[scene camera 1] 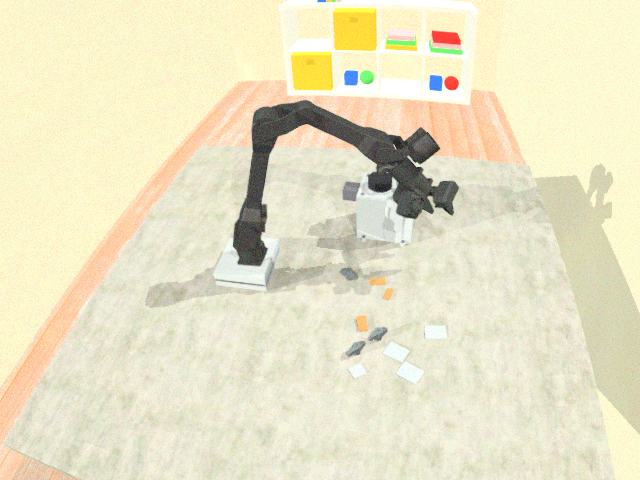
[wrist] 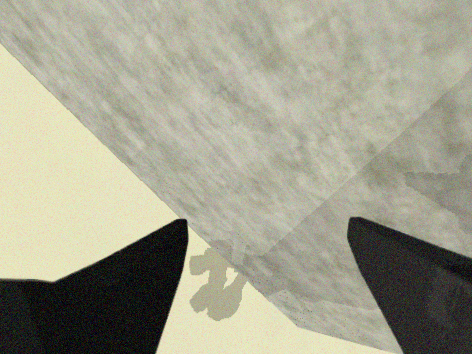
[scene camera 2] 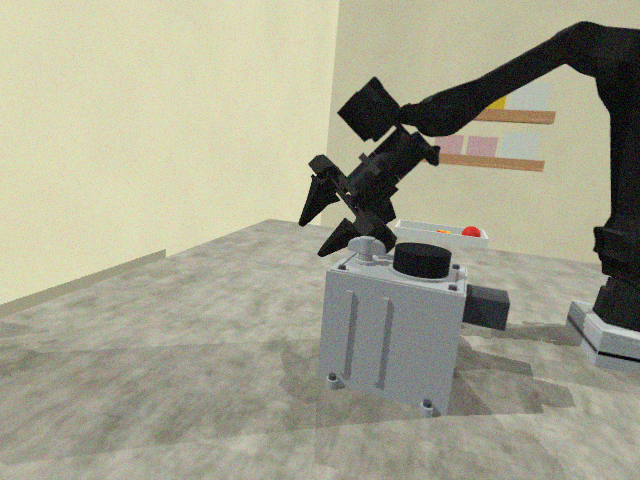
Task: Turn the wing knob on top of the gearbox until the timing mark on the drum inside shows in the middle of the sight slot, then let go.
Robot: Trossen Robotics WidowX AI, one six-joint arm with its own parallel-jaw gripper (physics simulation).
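Pixels of known places: gripper, fingertip midpoint: (scene camera 1: 442, 213) (wrist: 267, 228) (scene camera 2: 309, 239); arm's base, link origin: (scene camera 1: 252, 256) (scene camera 2: 623, 322).
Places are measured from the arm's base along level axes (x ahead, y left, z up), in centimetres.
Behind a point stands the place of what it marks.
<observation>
The grey-white gearbox (scene camera 1: 369, 217) {x 27.0, y 16.9, z 2.7 cm} (scene camera 2: 413, 335) {x 28.3, y 28.9, z 3.4 cm} stands upright on the mat. Its pale wing knob (scene camera 2: 366, 245) {x 35.5, y 23.7, z 11.2 cm} stands on top, beside a black round cap (scene camera 1: 379, 181) {x 29.0, y 21.1, z 11.6 cm} (scene camera 2: 422, 259) {x 28.7, y 26.1, z 11.2 cm}. In scene camera 1 the arm hides the knob. My gripper (scene camera 1: 442, 212) {x 46.0, y 14.5, z 8.5 cm} (scene camera 2: 310, 239) {x 46.0, y 14.5, z 8.5 cm} (wrist: 267, 228) {x 46.0, y 14.5, z 8.5 cm} is open and empty, tilted down, its fingertips wide apart. In scene camera 2 its lower finger appears close beside and behind the knob; whether they touch is unclear. The knob does not show in the wrist view. The sight slot, drum and timing mark cannot be made out.
A dark block (scene camera 1: 351, 191) {x 21.5, y 21.0, z 7.6 cm} (scene camera 2: 485, 307) {x 21.5, y 25.3, z 6.8 cm} sticks out from the gearbox's side. The arm's white base (scene camera 1: 240, 273) {x -1.1, y -6.1, z -0.2 cm} stands to the left in scene camera 1. Orange pieces (scene camera 1: 377, 281) {x 31.6, y 0.9, z -4.2 cm}, dark grey pieces (scene camera 1: 355, 348) {x 30.1, y -21.2, z -2.0 cm} and white tiles (scene camera 1: 409, 372) {x 42.2, y -23.9, z -4.5 cm} lie nearer the camera. A white tray (scene camera 2: 408, 227) is behind.
</observation>
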